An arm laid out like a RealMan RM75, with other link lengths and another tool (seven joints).
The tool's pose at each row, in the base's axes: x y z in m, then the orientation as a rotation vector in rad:
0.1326, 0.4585, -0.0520, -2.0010, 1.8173, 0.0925
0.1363, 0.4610, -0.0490, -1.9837, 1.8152, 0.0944
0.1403, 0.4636, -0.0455, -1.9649, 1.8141, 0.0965
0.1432, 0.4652, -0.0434, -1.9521, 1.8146, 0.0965
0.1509, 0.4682, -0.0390, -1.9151, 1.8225, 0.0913
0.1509, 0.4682, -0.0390, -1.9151, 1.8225, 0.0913
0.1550, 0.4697, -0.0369, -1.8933, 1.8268, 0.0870
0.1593, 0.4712, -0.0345, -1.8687, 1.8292, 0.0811
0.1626, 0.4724, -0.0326, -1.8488, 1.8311, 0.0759
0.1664, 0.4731, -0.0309, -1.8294, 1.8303, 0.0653
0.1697, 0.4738, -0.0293, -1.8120, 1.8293, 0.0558
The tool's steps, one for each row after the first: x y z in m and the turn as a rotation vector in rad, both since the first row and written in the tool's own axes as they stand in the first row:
-0.0028, -0.0045, -0.0009, 0.0106, -0.0097, 0.0070
-0.0059, -0.0094, -0.0022, 0.0215, -0.0197, 0.0153
-0.0077, -0.0128, -0.0029, 0.0292, -0.0250, 0.0215
-0.0109, -0.0215, -0.0040, 0.0513, -0.0342, 0.0422
-0.0109, -0.0215, -0.0040, 0.0513, -0.0342, 0.0422
-0.0124, -0.0261, -0.0044, 0.0650, -0.0390, 0.0541
-0.0140, -0.0310, -0.0050, 0.0820, -0.0452, 0.0661
-0.0153, -0.0347, -0.0055, 0.0959, -0.0499, 0.0758
-0.0160, -0.0389, -0.0059, 0.1133, -0.0530, 0.0830
-0.0167, -0.0425, -0.0063, 0.1290, -0.0558, 0.0894

